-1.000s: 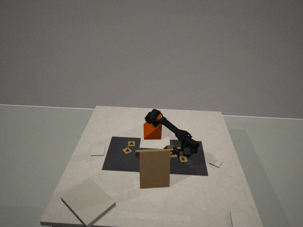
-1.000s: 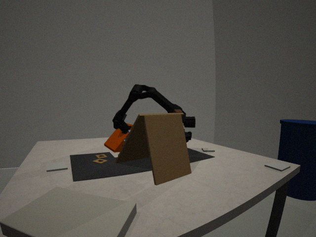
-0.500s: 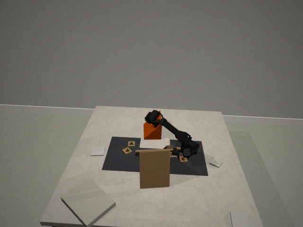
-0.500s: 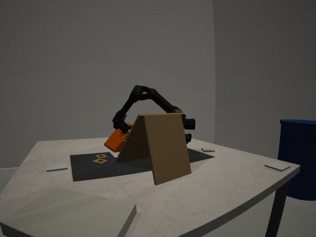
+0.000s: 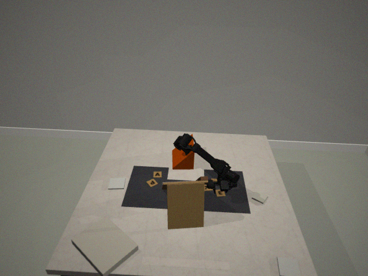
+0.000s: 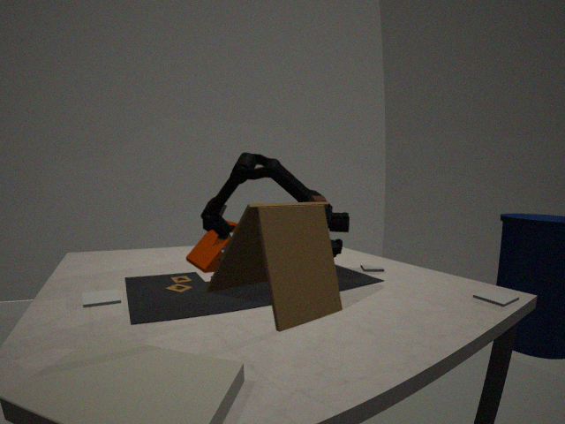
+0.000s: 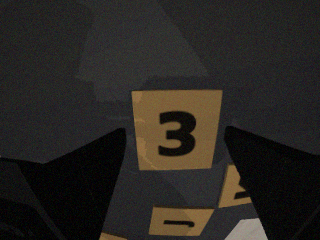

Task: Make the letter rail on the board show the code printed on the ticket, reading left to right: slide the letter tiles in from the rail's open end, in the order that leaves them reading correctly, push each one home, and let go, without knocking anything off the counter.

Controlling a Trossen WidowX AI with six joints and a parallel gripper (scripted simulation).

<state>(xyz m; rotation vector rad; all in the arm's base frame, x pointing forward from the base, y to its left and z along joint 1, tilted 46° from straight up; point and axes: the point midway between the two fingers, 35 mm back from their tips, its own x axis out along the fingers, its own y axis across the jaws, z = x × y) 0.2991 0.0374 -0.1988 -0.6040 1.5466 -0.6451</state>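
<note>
Right now the tan tile marked 3 is right at my gripper tip. Round my gripper tip: tile marked p: 130 mm behind, 430 mm to the right; then white ticket: 240 mm to the right, 80 mm above; then dark mat: 110 mm behind, 210 mm to the right.
</note>
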